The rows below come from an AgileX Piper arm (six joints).
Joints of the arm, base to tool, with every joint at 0 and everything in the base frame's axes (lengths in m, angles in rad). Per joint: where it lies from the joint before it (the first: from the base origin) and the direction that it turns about. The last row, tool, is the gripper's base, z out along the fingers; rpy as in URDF.
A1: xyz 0 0 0.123 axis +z
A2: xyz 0 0 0 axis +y
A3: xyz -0.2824 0 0.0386 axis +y
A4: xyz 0.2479 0 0.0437 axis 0.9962 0 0.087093
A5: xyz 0 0 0 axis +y
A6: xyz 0.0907 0 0.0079 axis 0.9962 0 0.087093
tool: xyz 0 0 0 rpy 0 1.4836 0
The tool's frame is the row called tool.
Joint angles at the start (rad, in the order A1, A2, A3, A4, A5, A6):
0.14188 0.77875 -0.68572 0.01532 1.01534 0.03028
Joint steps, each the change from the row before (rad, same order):
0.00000 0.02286 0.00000 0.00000 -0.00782 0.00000
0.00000 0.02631 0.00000 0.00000 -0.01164 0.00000
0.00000 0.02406 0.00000 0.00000 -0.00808 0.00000
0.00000 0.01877 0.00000 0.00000 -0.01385 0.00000
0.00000 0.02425 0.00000 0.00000 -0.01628 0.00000
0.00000 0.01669 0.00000 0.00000 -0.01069 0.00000
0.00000 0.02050 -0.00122 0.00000 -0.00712 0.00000
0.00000 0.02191 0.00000 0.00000 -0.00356 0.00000
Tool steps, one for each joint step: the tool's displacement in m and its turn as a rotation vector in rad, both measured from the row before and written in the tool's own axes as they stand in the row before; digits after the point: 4 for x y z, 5 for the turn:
-0.0025 0.0000 0.0045 0.00064 0.01502 0.00030
-0.0030 0.0000 0.0052 0.00066 0.01465 0.00034
-0.0025 0.0000 0.0048 0.00069 0.01596 0.00031
-0.0026 0.0000 0.0038 0.00031 0.00491 0.00024
-0.0031 0.0000 0.0049 0.00045 0.00796 0.00031
-0.0021 0.0000 0.0034 0.00033 0.00599 0.00021
-0.0022 0.0000 0.0040 0.00054 0.01215 0.00024
-0.0017 0.0000 0.0046 0.00075 0.01833 0.00027

